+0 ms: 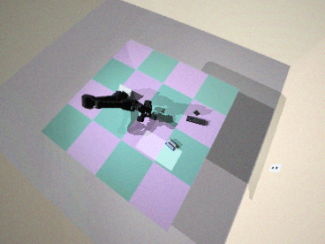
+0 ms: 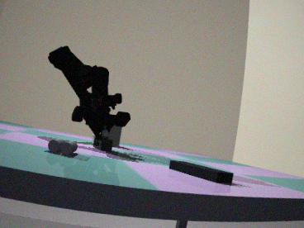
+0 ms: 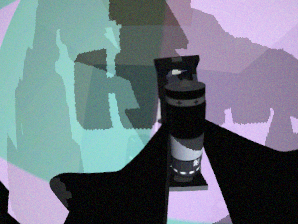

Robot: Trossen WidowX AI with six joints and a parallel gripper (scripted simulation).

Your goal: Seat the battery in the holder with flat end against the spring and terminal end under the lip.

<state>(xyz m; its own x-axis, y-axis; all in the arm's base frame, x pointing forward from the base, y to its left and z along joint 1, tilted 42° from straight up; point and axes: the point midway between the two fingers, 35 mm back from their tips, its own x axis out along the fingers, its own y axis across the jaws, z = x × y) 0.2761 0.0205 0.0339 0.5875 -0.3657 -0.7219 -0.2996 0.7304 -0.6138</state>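
The battery is 1 cm above my gripper tip. The rest, counted from my gripper tip: long black block (33 cm ahead, 21 cm to the left, 1 cm below); small dark piece (30 cm ahead, 27 cm to the left, 3 cm below).
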